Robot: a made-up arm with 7 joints.
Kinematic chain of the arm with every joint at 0, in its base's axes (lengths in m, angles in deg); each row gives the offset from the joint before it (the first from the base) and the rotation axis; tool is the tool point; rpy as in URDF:
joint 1: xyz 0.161 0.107 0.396 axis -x
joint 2: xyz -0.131 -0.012 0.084 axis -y
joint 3: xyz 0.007 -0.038 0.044 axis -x
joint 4: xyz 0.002 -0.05 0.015 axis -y
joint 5: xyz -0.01 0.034 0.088 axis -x
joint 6: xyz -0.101 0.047 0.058 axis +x
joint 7: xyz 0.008 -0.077 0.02 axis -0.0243 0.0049 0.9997
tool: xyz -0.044 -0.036 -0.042 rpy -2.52 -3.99 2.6
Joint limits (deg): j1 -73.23..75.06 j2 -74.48..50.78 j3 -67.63..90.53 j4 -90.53..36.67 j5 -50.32..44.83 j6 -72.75..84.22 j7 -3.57..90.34
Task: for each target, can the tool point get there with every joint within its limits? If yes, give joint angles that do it. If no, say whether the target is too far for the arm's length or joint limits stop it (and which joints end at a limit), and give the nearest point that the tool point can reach.
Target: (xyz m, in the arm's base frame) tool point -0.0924 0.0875 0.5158
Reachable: yes | joints 18.85 23.24 -39.26 2.16 -2.27 71.14 41.56
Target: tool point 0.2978 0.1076 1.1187
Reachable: no: too far | nearest point 0.1688 0.1073 0.8143 | short by 0.331 m
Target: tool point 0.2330 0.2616 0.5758
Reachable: yes | joints 50.60 -54.78 26.98 -27.29 19.35 1.47 60.91
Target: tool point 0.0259 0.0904 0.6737
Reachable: yes | joints 40.89 -6.97 -32.45 -28.23 11.02 20.66 72.71
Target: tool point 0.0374 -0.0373 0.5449
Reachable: yes | joints -21.02 -44.05 -51.28 1.01 -38.48 53.77 77.01
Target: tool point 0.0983 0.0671 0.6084
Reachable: yes | joints -12.99 -53.57 62.09 -27.21 -20.54 35.02 51.14
